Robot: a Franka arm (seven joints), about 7 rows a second.
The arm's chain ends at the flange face. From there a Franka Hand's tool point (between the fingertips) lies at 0.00 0.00 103.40 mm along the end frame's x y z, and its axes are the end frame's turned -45 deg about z.
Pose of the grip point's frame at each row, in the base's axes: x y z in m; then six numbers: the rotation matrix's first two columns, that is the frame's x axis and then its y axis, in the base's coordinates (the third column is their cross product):
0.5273, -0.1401, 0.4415, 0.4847, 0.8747, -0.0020, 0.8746, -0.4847, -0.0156
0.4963, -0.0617, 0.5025, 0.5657, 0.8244, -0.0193, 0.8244, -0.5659, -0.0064
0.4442, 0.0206, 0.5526, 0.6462, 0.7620, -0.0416, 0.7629, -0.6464, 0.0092
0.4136, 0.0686, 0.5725, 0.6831, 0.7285, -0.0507, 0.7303, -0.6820, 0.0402
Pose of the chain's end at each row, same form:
0.5288, -0.1407, 0.5449, 0.9612, 0.2758, -0.0124, 0.2757, -0.9612, -0.0096
0.4980, -0.0604, 0.6059, 0.9829, 0.1828, -0.0182, 0.1829, -0.9831, 0.0091
0.4463, 0.0245, 0.6559, 0.9964, 0.0817, -0.0229, 0.0825, -0.9959, 0.0359
0.4141, 0.0753, 0.6757, 0.9994, 0.0329, -0.0074, 0.0334, -0.9974, 0.0643

